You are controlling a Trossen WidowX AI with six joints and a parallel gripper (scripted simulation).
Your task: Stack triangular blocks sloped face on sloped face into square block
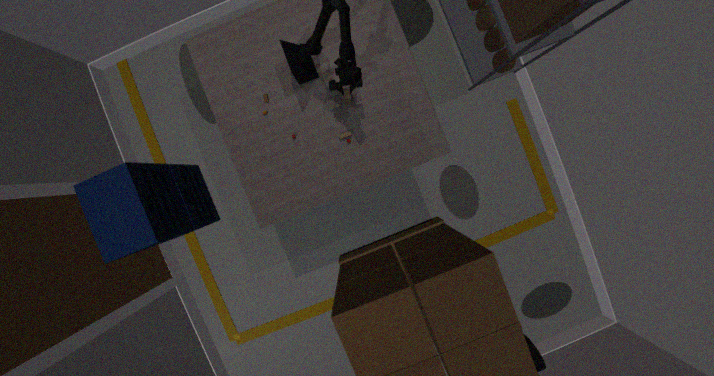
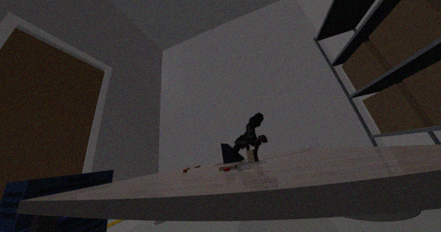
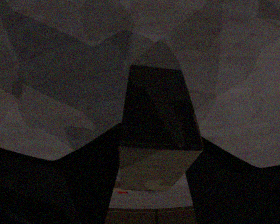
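Now: gripper tip 1 cm past the tan triangular block and 1 cm below it.
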